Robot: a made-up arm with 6 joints.
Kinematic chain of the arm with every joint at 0, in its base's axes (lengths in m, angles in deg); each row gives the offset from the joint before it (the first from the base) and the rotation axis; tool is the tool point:
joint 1: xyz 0 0 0.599 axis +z
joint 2: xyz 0.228 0 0 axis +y
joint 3: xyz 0 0 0.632 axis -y
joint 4: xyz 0 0 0.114 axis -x
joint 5: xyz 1.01 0 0 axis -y
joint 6: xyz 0.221 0 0 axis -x
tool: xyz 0 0 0
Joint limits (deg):
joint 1: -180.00..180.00
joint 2: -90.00..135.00
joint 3: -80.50..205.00
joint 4: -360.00..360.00
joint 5: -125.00..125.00
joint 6: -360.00..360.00
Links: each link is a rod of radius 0.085 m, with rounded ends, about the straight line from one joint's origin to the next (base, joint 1, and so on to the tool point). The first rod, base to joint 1, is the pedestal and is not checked.
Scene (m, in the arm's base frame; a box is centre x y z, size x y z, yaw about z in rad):
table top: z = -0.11
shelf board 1: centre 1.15 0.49 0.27 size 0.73 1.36 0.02 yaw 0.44
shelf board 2: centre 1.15 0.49 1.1 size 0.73 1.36 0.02 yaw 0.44
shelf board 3: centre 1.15 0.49 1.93 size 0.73 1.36 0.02 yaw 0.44
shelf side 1: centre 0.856 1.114 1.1 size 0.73 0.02 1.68 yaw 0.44
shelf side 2: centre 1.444 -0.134 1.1 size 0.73 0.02 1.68 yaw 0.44
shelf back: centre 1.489 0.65 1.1 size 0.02 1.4 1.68 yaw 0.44
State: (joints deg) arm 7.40 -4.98 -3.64 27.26 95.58 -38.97
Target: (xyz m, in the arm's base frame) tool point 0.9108 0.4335 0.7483
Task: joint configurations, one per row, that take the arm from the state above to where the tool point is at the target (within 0.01 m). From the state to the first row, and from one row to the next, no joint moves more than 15 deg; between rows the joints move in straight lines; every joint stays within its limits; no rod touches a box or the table.
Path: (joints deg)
1: 3.54 -15.82 -11.26 27.24 102.22 -38.97
2: -0.32 -26.66 -18.88 27.22 108.86 -38.97
3: -4.18 -37.51 -26.50 27.19 115.49 -38.97
4: -0.91 -42.49 -40.00 38.50 117.87 -38.97
5: 2.35 -47.47 -53.50 49.81 120.25 -38.97
6: 5.62 -52.45 -67.00 61.12 122.62 -38.97
7: 8.88 -57.43 -80.50 72.43 125.00 -38.97
8: 11.30 -44.91 -73.72 63.24 121.11 -38.97
9: 13.71 -32.38 -66.94 54.05 117.22 -38.97
10: 16.12 -19.85 -60.15 44.86 113.32 -38.97
11: 18.53 -7.32 -53.37 35.66 109.43 -38.97

